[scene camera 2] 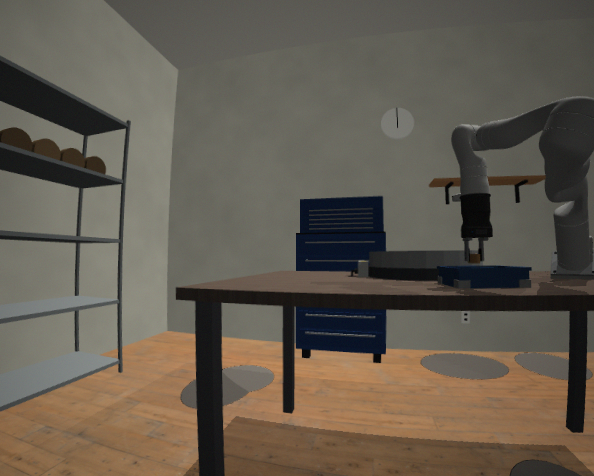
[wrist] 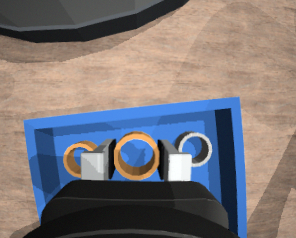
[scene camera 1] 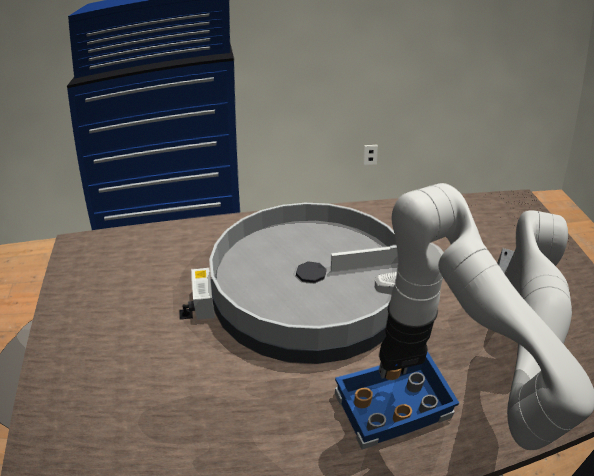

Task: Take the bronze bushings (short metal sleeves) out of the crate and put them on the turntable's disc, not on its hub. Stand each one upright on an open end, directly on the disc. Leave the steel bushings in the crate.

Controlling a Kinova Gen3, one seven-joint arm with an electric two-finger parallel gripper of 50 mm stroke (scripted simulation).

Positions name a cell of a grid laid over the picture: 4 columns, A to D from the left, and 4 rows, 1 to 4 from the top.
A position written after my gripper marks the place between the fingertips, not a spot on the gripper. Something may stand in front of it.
In view: my gripper (scene camera 1: C4), a bushing (wrist: B3) and a blue crate (scene camera 1: C4).
My gripper also shows in scene camera 2 (scene camera 2: D3) and in the wrist view (wrist: B3). The blue crate also shows in scene camera 2 (scene camera 2: D3) and in the wrist view (wrist: A3).
